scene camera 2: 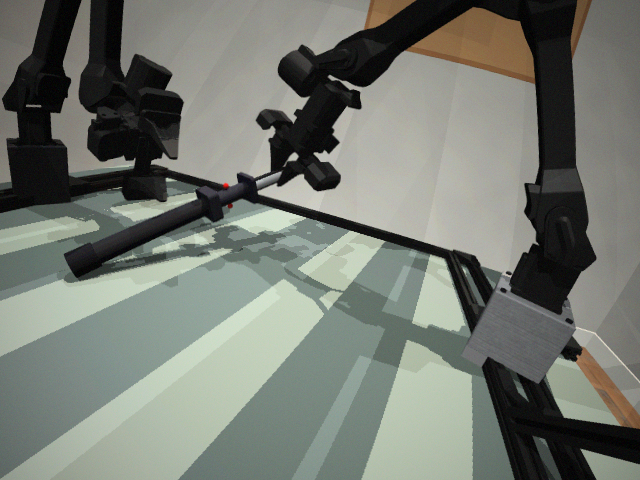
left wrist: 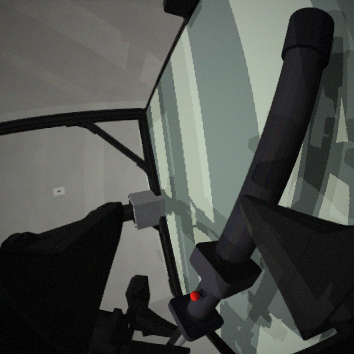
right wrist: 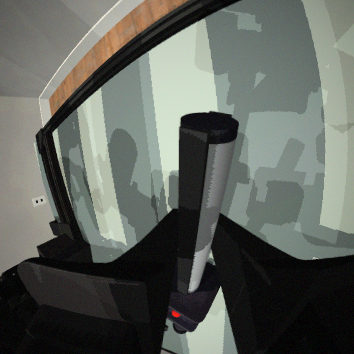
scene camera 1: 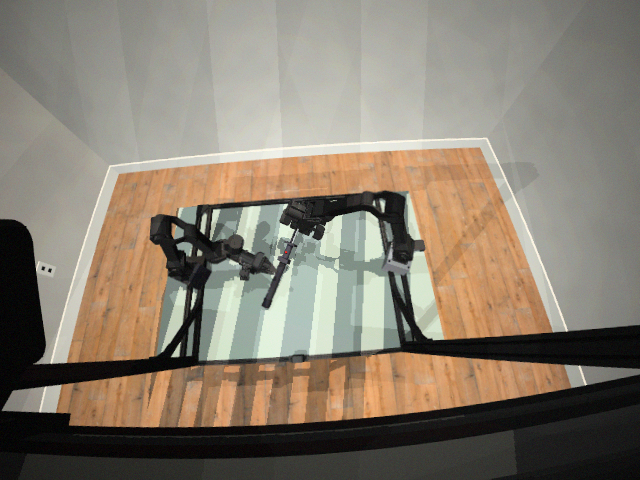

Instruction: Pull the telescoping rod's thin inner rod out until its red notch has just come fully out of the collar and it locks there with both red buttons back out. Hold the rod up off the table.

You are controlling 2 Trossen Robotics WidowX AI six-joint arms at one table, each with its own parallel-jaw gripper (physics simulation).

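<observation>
The telescoping rod's dark outer tube (scene camera 1: 274,286) (scene camera 2: 142,230) (left wrist: 281,140) slopes down from its two collars (scene camera 2: 210,202) (left wrist: 225,270). One red button (scene camera 1: 286,252) (left wrist: 194,296) (right wrist: 175,313) shows between the collars, and scene camera 2 shows both red buttons (scene camera 2: 226,185). The thin silver inner rod (scene camera 2: 268,179) (right wrist: 205,197) sticks out a short way. My right gripper (scene camera 1: 298,230) (scene camera 2: 290,171) (right wrist: 193,215) is shut on it and holds that end up. My left gripper (scene camera 1: 271,268) (scene camera 2: 158,129) (left wrist: 182,205) is open and empty, just beside the outer tube. Whether the tube's low end touches the table I cannot tell.
The striped grey-green table top (scene camera 1: 347,310) (scene camera 2: 270,357) has a black frame (scene camera 2: 366,229) around it. A grey box (scene camera 1: 396,264) (scene camera 2: 513,333) (left wrist: 145,208) sits at the right arm's base. Wooden floor (scene camera 1: 475,238) surrounds the table.
</observation>
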